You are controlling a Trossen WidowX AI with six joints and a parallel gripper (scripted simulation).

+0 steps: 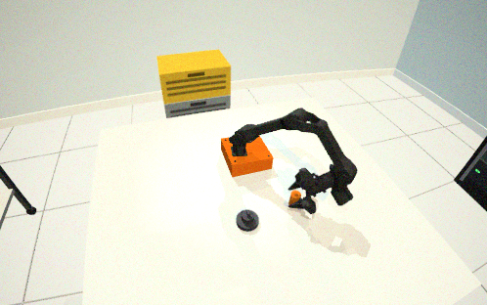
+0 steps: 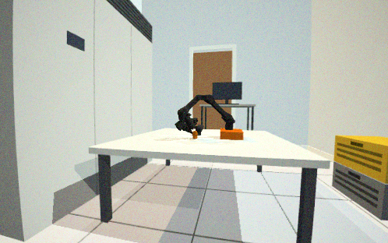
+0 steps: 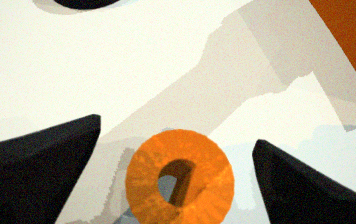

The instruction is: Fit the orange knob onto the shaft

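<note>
The orange knob lies 10 mm ahead of my gripper tip and 20 mm to the left of it. Round my gripper tip: round pedestal: 60 mm ahead, 170 mm to the right.
</note>
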